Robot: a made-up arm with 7 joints. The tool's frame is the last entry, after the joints.
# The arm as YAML. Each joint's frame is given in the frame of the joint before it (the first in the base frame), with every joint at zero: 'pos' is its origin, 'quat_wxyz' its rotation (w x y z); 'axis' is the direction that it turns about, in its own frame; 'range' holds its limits. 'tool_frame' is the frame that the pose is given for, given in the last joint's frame.
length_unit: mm
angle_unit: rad
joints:
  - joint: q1
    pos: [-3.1, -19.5, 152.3]
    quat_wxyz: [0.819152, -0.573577, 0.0, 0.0]
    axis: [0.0, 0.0, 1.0]
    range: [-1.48, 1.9]
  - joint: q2
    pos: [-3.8, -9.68, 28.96]
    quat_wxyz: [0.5, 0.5, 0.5, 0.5]
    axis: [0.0, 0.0, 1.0]
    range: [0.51, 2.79]
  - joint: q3
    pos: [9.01, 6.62, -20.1]
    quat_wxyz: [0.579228, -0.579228, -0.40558, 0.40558]
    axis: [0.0, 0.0, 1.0]
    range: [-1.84, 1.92]
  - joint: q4
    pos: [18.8, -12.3, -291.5]
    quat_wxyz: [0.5, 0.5, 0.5, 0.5]
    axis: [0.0, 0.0, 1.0]
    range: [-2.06, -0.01]
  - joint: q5
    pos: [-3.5, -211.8, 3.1]
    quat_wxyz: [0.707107, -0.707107, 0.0, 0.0]
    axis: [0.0, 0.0, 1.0]
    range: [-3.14, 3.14]
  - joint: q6
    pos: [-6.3, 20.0, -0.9]
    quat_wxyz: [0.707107, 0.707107, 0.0, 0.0]
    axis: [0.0, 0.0, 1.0]
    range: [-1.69, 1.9]
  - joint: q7
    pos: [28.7, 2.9, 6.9]
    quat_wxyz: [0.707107, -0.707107, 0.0, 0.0]
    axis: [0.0, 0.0, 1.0]
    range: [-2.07, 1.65]
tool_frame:
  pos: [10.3, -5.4, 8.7]
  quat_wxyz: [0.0, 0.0, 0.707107, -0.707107]
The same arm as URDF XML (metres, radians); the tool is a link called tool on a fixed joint. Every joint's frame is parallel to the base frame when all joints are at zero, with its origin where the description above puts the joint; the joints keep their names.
<robot name="arm">
<joint name="tool_fixed" type="fixed"><parent link="link7"/><child link="tool"/><origin xyz="-0.0103 0.0054 0.0087" rpy="-1.5708 0.0000 0.0000"/></joint>
<joint name="q7" type="revolute"><parent link="link6"/><child link="link7"/><origin xyz="-0.0287 0.0069 0.0029" rpy="0.0000 0.0000 0.0000"/><axis xyz="0 0 1"/><limit lower="-2.0700" upper="1.6500"/></joint>
<joint name="q6" type="revolute"><parent link="link5"/><child link="link6"/><origin xyz="0.0063 -0.0200 -0.0009" rpy="0.0000 0.0000 0.0000"/><axis xyz="0 1 0"/><limit lower="-1.6900" upper="1.9000"/></joint>
<joint name="q5" type="revolute"><parent link="link4"/><child link="link5"/><origin xyz="0.0035 0.0031 -0.2118" rpy="0.0000 0.0000 0.0000"/><axis xyz="0 0 1"/><limit lower="-3.1400" upper="3.1400"/></joint>
<joint name="q4" type="revolute"><parent link="link3"/><child link="link4"/><origin xyz="0.0123 0.0188 -0.2915" rpy="0.0000 0.0000 0.0000"/><axis xyz="0 1 0"/><limit lower="-2.0600" upper="-0.0100"/></joint>
<joint name="q3" type="revolute"><parent link="link2"/><child link="link3"/><origin xyz="-0.0201 0.0093 -0.0062" rpy="0.0000 0.0000 0.0000"/><axis xyz="0 0 1"/><limit lower="-1.8400" upper="1.9200"/></joint>
<joint name="q2" type="revolute"><parent link="link1"/><child link="link2"/><origin xyz="-0.0038 0.0239 0.0190" rpy="0.0000 0.0000 0.0000"/><axis xyz="1 0 0"/><limit lower="0.5100" upper="2.7900"/></joint>
<joint name="q1" type="revolute"><parent link="base"/><child link="link1"/><origin xyz="-0.0031 -0.0195 0.1523" rpy="0.0000 0.0000 0.0000"/><axis xyz="0 0.9397 0.342"/><limit lower="-1.4800" upper="1.9000"/></joint>
<link name="base"/>
<link name="link1"/>
<link name="link2"/>
<link name="link3"/>
<link name="link4"/>
<link name="link5"/>
<link name="link6"/>
<link name="link7"/>
<link name="tool"/>
</robot>

